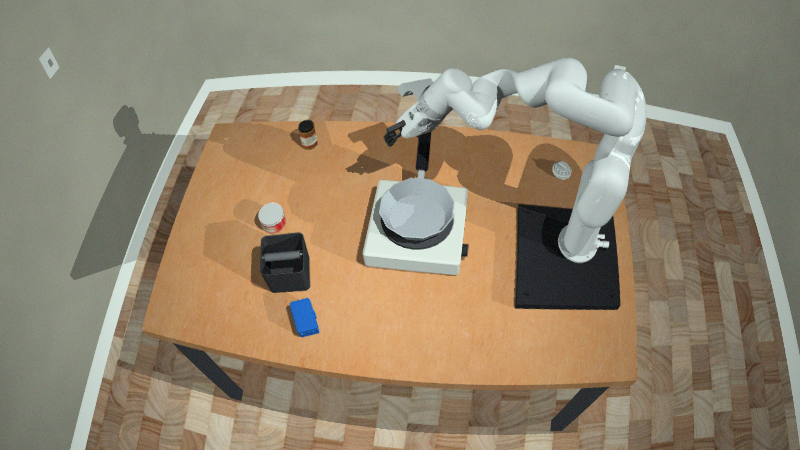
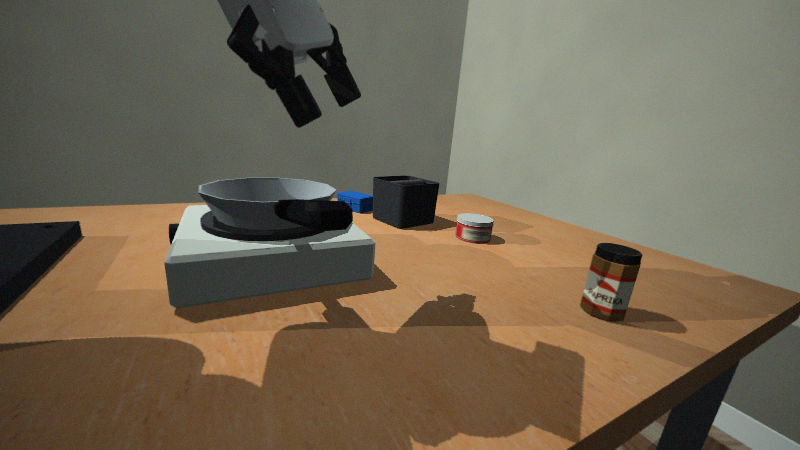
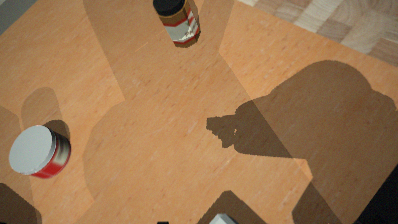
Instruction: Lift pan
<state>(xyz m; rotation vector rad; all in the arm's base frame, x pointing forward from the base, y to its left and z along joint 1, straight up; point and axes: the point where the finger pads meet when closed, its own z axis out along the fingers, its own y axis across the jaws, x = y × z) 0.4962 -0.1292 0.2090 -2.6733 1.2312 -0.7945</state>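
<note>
Right now my hand is 40 mm past the grey pan, 70 mm to the right of it and 130 mm above it. Also, from my hand: hot plate: 70 mm behind, 130 mm to the left, 200 mm below; then blue block: 200 mm ahead, 430 mm to the left, 210 mm below; then paprika jar: 330 mm ahead, 160 mm to the right, 190 mm below.
</note>
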